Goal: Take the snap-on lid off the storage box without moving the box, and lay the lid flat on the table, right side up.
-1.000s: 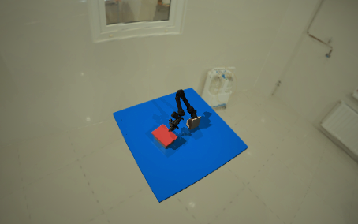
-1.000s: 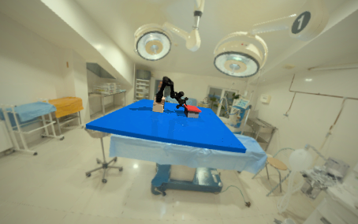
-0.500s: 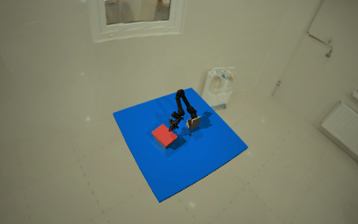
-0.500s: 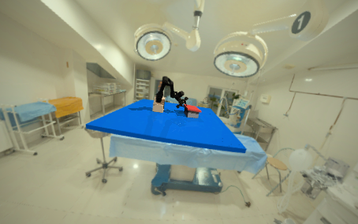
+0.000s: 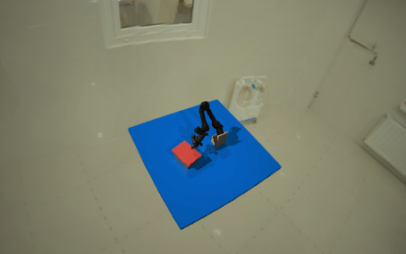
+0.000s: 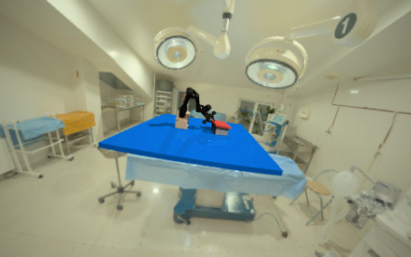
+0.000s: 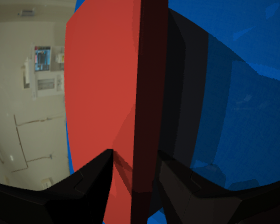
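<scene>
The lid lies 7 cm ahead of my gripper tip and 2 cm to the left of it. Also, from my gripper tip: storage box: 7 cm ahead, 2 cm to the left, 6 cm below.
</scene>
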